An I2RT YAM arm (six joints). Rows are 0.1 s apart.
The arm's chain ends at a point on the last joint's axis. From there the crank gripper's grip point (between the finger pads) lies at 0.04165 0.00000 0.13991 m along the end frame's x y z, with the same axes.
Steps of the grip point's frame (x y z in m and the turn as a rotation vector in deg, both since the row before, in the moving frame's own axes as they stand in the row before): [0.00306, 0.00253, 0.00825, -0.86, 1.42, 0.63]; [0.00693, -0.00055, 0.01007, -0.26, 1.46, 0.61]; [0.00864, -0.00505, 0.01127, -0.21, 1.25, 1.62]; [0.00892, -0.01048, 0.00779, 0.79, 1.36, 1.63]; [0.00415, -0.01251, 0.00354, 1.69, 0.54, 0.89]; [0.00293, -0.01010, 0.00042, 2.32, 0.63, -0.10]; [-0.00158, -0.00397, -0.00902, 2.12, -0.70, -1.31]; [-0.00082, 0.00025, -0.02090, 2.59, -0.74, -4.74]
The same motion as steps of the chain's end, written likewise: [-0.00038, -0.00004, 0.00934, -0.86, 1.42, 0.63]; [0.00338, -0.00164, 0.01118, -0.26, 1.46, 0.61]; [0.00562, -0.00678, 0.01221, -0.21, 1.25, 1.62]; [0.00560, -0.00979, 0.00882, 0.79, 1.36, 1.63]; [0.00281, -0.00905, 0.00399, 1.69, 0.54, 0.89]; [0.00140, -0.00437, 0.00100, 2.32, 0.63, -0.10]; [0.00020, 0.00215, -0.00940, 2.12, -0.70, -1.31]; [0.00139, 0.00994, -0.02120, 2.59, -0.74, -4.74]
